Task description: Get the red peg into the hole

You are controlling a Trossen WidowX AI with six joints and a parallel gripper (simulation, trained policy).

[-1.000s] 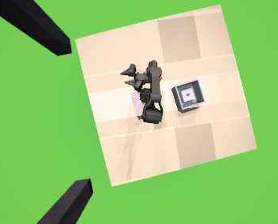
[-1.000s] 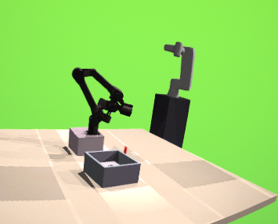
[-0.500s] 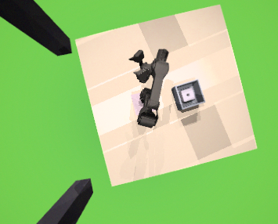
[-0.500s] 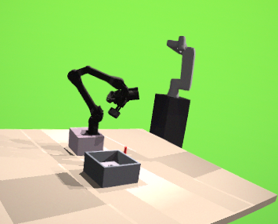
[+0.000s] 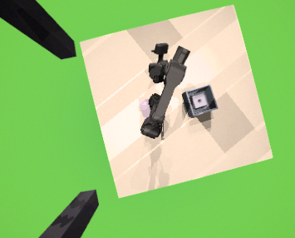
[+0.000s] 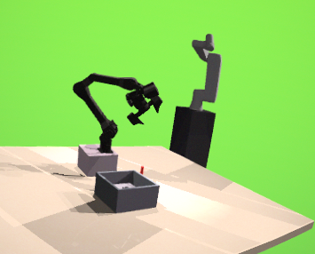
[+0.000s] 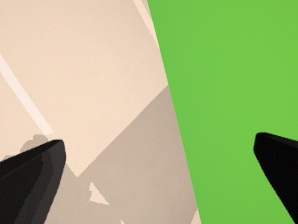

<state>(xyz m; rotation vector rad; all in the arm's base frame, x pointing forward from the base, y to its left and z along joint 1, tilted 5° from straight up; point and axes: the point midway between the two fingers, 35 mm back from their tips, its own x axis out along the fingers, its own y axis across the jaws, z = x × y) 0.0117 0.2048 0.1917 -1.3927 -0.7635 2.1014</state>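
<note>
Now: gripper tip 25 cm above the red peg, 14 cm short of it and 8 cm to the left of it. Also, from my gripper tip: grey box 33 cm ahead, 26 cm below, 25 cm to the right.
</note>
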